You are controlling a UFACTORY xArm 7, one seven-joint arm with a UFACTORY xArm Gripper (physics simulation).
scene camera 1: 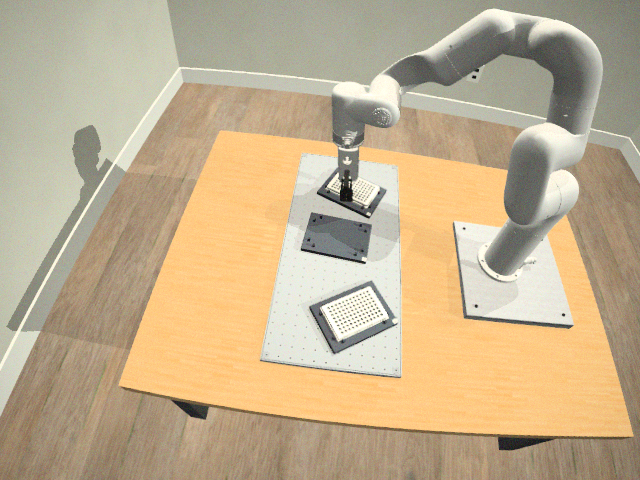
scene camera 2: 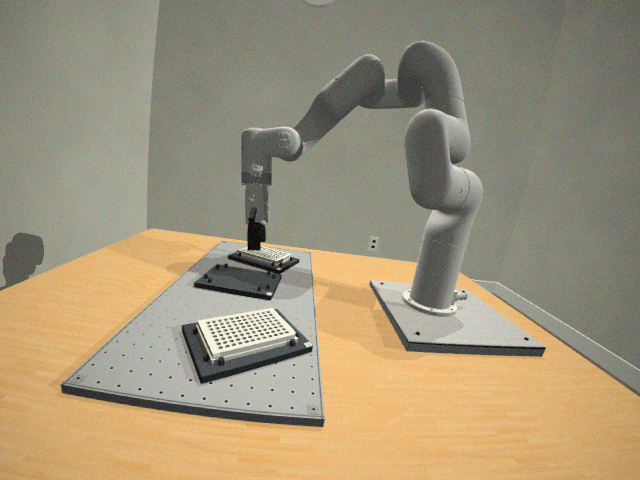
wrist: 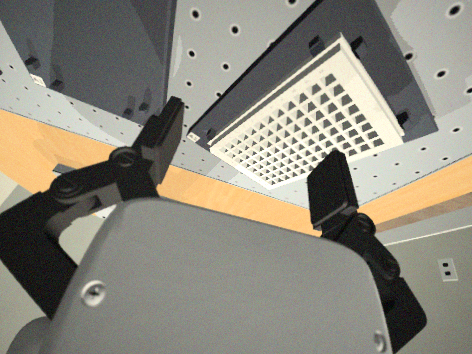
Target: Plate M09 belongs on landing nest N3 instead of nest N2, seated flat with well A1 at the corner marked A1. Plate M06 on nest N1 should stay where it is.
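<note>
A white well plate (scene camera 1: 364,192) (scene camera 2: 273,254) (wrist: 300,132) lies on the back dark nest (scene camera 1: 377,202) (scene camera 2: 290,265) (wrist: 420,107) and looks flat. Another white plate (scene camera 1: 354,313) (scene camera 2: 247,330) lies on the front nest (scene camera 1: 330,342) (scene camera 2: 206,369) and looks flat. The middle nest (scene camera 1: 336,237) (scene camera 2: 240,281) (wrist: 100,55) holds no plate. Plate names and nest numbers are not readable. My gripper (scene camera 1: 345,197) (scene camera 2: 254,246) (wrist: 254,142) is open and empty above the back plate. The fingers line up in both scene views; in the wrist view one overlaps the plate's edge.
The nests stand on a grey perforated board (scene camera 1: 289,320) (scene camera 2: 129,361) (wrist: 215,45) on the wooden table (scene camera 1: 206,289) (scene camera 2: 465,413). Small posts rise from the nests, and each has a pale corner mark. The arm's base plate (scene camera 1: 537,304) (scene camera 2: 485,330) is at the right.
</note>
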